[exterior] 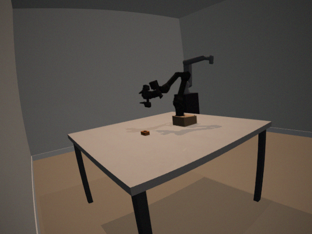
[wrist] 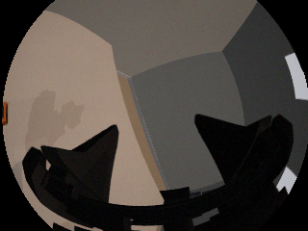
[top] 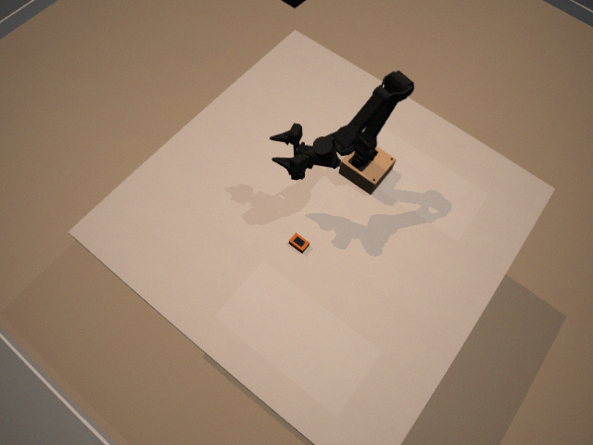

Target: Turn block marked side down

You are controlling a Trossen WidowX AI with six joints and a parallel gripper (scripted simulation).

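Now: gripper tip 100 mm short of the block, 220 mm to the right of it and 240 mm above it.
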